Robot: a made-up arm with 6 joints. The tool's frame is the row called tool.
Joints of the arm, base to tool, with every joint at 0 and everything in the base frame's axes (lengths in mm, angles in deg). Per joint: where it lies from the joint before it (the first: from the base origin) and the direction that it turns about. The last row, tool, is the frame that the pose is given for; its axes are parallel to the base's.
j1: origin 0 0 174.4 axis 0 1 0
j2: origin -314 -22.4 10.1 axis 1 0 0
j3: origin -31.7 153.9 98.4 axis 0 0 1
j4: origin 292.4 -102.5 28 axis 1 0 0
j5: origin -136.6 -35.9 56.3 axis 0 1 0
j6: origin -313.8 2.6 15.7 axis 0 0 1
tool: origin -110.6 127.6 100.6
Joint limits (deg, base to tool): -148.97..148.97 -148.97..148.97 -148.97..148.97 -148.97..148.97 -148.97..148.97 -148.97..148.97
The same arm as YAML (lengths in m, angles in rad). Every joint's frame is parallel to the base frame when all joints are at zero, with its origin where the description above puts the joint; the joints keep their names.
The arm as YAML. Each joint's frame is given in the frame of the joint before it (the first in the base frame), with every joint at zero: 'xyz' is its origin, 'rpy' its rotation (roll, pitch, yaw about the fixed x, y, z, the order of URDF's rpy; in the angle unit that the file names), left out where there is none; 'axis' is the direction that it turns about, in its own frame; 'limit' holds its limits. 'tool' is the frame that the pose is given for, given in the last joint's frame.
units:
  length: m
  angle: rad
joints:
  - name: j1
    type: revolute
    origin:
      xyz: [0.0, 0.0, 0.1744]
    axis: [0.0, 1.0, 0.0]
    limit:
      lower: -2.6
      upper: 2.6
  - name: j2
    type: revolute
    origin:
      xyz: [-0.314, -0.0224, 0.0101]
    axis: [1.0, 0.0, 0.0]
    limit:
      lower: -2.6
      upper: 2.6
  - name: j3
    type: revolute
    origin:
      xyz: [-0.0317, 0.1539, 0.0984]
    axis: [0.0, 0.0, 1.0]
    limit:
      lower: -2.6
      upper: 2.6
  - name: j4
    type: revolute
    origin:
      xyz: [0.2924, -0.1025, 0.028]
    axis: [1.0, 0.0, 0.0]
    limit:
      lower: -2.6
      upper: 2.6
  - name: j5
    type: revolute
    origin:
      xyz: [-0.1366, -0.0359, 0.0563]
    axis: [0.0, 1.0, 0.0]
    limit:
      lower: -2.6
      upper: 2.6
  - name: j6
    type: revolute
    origin:
      xyz: [-0.3138, 0.0026, 0.0157]
    axis: [0.0, 0.0, 1.0]
    limit:
      lower: -2.6
      upper: 2.6
tool:
  origin:
    xyz: [-0.1106, 0.1276, 0.1006]

